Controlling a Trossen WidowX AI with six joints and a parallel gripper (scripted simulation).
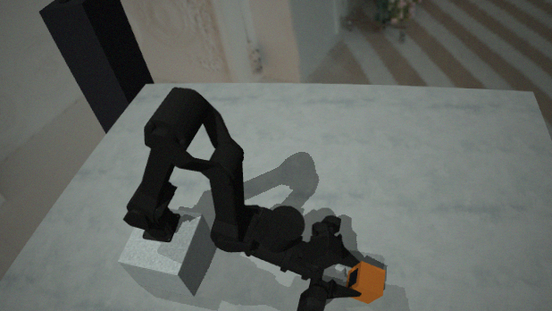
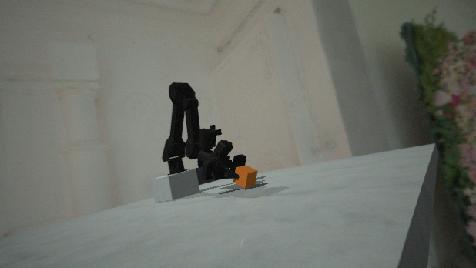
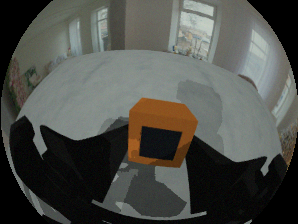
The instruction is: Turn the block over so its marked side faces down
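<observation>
Right now the orange block is 1 cm behind my gripper tip.
</observation>
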